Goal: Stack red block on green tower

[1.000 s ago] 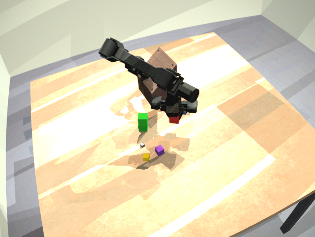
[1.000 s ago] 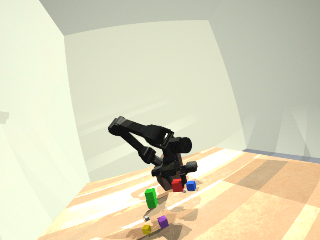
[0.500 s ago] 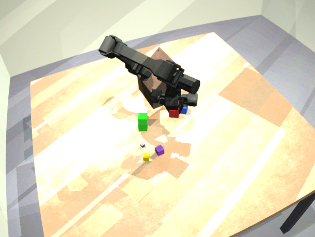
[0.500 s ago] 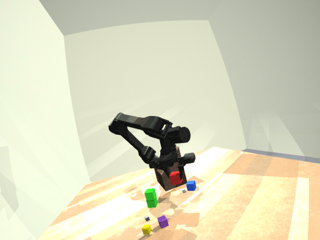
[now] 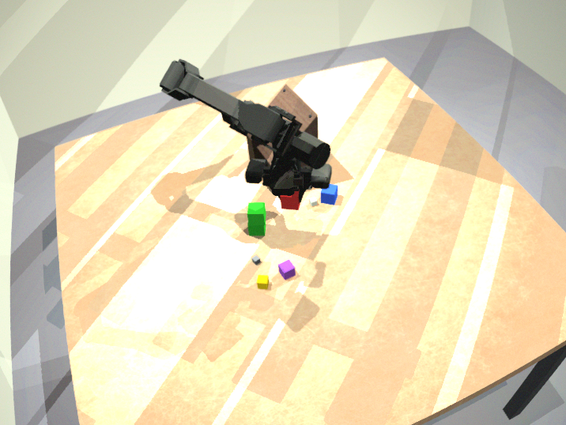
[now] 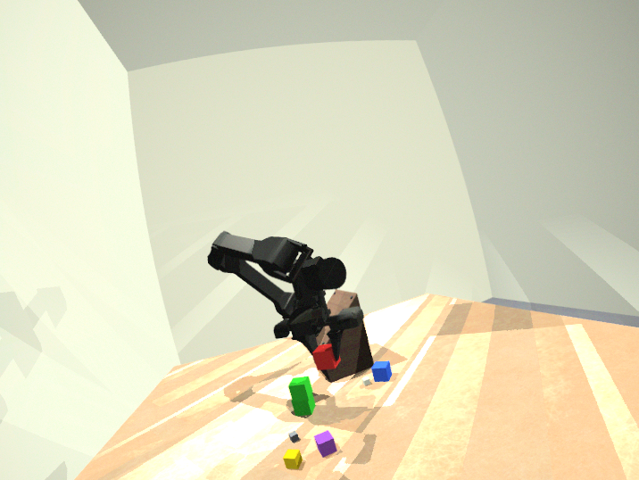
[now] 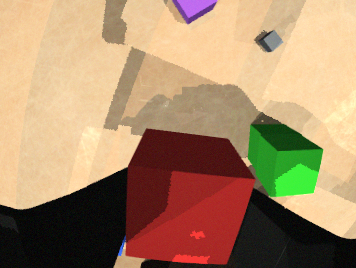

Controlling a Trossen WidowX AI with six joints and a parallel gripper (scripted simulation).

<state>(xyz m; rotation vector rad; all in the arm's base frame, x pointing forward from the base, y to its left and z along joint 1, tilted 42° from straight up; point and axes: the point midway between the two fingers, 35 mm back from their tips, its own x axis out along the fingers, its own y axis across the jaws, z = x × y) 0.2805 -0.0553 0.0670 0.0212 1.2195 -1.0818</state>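
Right now the tiny grey cube is 12 cm to the right of my gripper tip, 12 cm below it and 2 cm ahead of it. Round my gripper tip: blue cube (15 cm to the left, 11 cm below, 7 cm behind); then purple cube (12 cm below, 9 cm ahead, 7 cm to the right); then red block (1 cm above).
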